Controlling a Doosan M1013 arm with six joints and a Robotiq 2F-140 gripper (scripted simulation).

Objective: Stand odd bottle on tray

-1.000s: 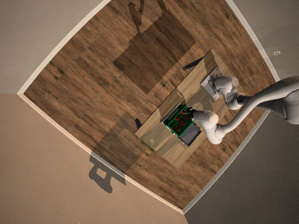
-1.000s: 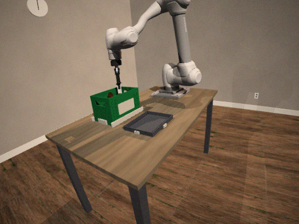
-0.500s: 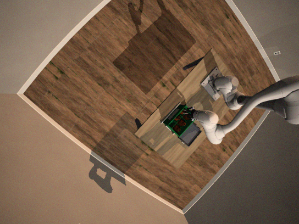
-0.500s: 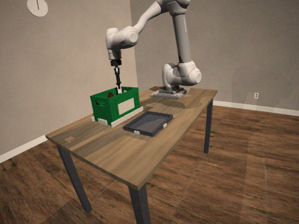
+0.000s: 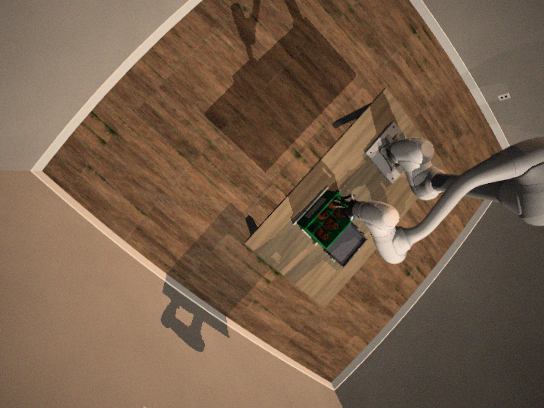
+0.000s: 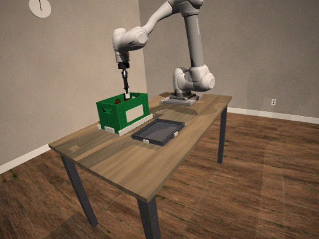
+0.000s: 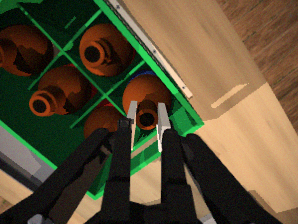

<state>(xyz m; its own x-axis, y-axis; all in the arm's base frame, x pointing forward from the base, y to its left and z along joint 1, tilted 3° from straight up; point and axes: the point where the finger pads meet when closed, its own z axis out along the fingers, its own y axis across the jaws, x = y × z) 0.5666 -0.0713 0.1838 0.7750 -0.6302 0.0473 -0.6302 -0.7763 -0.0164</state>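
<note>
The green crate is 8 cm ahead of my hand, 5 cm to the left of it and 10 cm below it. Also, from my hand: dark grey tray 7 cm ahead, 33 cm to the left, 17 cm below.
</note>
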